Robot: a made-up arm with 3 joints.
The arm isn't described. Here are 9 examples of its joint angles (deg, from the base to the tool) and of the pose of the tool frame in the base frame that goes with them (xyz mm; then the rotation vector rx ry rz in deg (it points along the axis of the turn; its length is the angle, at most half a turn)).
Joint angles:
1: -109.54 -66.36 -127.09
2: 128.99 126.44 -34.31
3: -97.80 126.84 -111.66
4: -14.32 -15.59 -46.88
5: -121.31 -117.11 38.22
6: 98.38 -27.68 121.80
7: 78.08 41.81 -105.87
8: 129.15 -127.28 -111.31
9: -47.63 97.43 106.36
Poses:
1: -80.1 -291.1 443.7 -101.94 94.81 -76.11
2: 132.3 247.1 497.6 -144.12 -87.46 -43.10
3: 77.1 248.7 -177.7 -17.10 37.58 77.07
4: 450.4 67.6 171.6 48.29 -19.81 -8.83
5: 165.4 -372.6 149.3 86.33 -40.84 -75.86
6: -119.2 -131.8 -211.6 -105.74 81.30 93.16
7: 8.1 397.5 -53.2 110.99 89.45 -46.99
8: 45.0 -386.8 262.6 -37.10 -11.33 -67.97
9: 9.6 408.5 47.9 -111.42 -118.95 33.29
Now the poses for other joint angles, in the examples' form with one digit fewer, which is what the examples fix.
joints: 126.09 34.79 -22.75
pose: -249 366 22 50.9 126.4 -5.1
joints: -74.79 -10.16 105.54
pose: 187 -14 533 -82.0 -42.6 -72.0
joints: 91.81 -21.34 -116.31
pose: -41 9 -277 71.6 36.9 -93.6
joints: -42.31 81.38 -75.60
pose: -22 437 48 31.6 19.9 82.6
